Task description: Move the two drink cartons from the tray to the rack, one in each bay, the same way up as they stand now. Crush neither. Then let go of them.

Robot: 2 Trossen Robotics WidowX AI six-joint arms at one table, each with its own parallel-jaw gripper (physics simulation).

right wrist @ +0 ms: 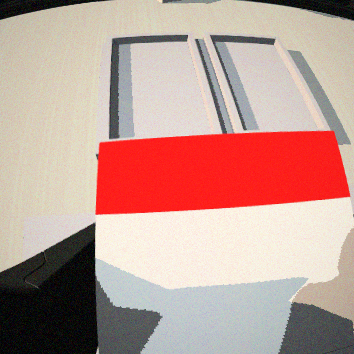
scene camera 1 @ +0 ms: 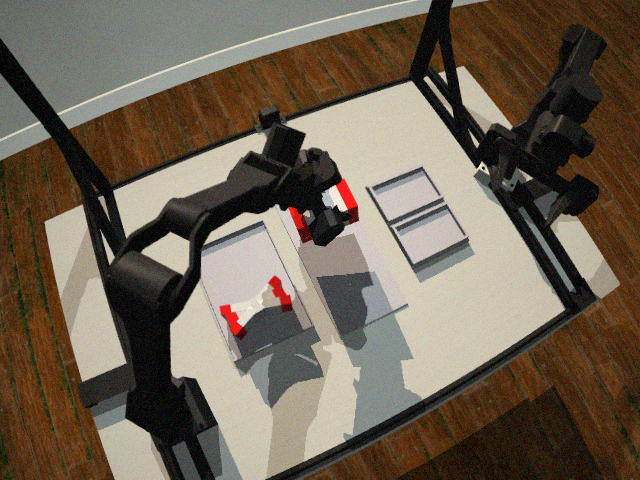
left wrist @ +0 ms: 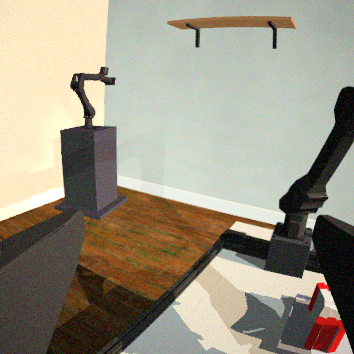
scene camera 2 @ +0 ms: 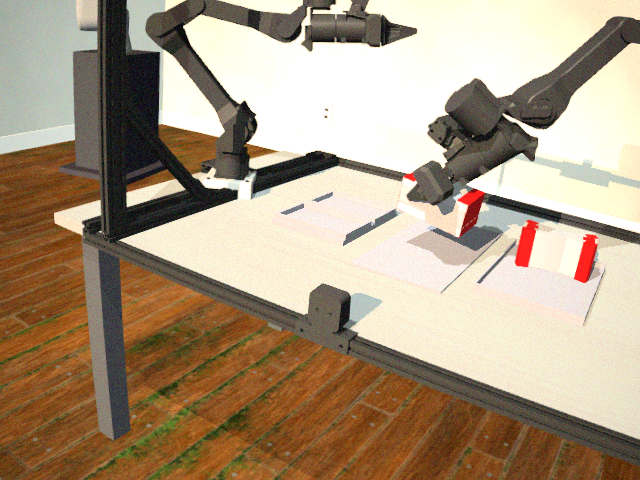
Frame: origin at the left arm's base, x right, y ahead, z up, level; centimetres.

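Seen in the pictures: left gripper, fingertip midpoint: (scene camera 1: 521,209) (left wrist: 203,225) (scene camera 2: 414,30); right gripper, fingertip midpoint: (right wrist: 218,222) (scene camera 1: 343,203) (scene camera 2: 418,191); left arm's base, origin of the base link: (scene camera 2: 230,175); right arm's base, origin of the base link: (scene camera 1: 170,413) (left wrist: 292,232).
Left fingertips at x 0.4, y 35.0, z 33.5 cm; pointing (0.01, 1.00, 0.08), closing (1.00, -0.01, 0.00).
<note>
Pixels of each thing's top centre, then the offset from my left fingertips to it. "spot": a spot on its surface instead.
- red-and-white carton, middle of its top: (scene camera 2: 444,176) (scene camera 1: 324,201) dx +28.0, dy +4.1, dz -22.2 cm
- tray, middle of its top: (scene camera 2: 545,272) (scene camera 1: 248,286) (left wrist: 346,330) dx +33.4, dy +23.0, dz -35.5 cm
- rack, middle of its top: (right wrist: 211,73) (scene camera 2: 338,210) (scene camera 1: 418,210) dx +12.0, dy -12.0, dz -35.1 cm
- small black camera block, surface spot: (scene camera 2: 328,308) (scene camera 1: 265,112) spot: dx +55.8, dy -13.9, dz -33.4 cm
One red-and-white carton (scene camera 1: 347,196) (scene camera 2: 471,212) (right wrist: 220,172) is held in my right gripper (scene camera 1: 326,214) (scene camera 2: 439,193), in the air above the flat pale panel. Its red bands are at its two ends. The other carton (scene camera 1: 280,295) (scene camera 2: 558,253) (left wrist: 324,335) rests in the tray (scene camera 1: 237,258) (scene camera 2: 537,295), partly in shadow. The rack (scene camera 1: 416,212) (scene camera 2: 310,229) (right wrist: 200,75) has two bays with no carton in either. My left gripper (scene camera 1: 522,206) (scene camera 2: 415,31) (left wrist: 203,225) is open, raised and away from the cartons. The right fingers are partly hidden by the carton.
The flat pale panel (scene camera 1: 382,289) (scene camera 2: 403,263) lies between the tray and the rack. A small black camera block (scene camera 1: 269,116) (scene camera 2: 328,308) is fixed at the table's edge. Black frame posts (scene camera 1: 439,36) (scene camera 2: 112,118) stand at the table's sides.
</note>
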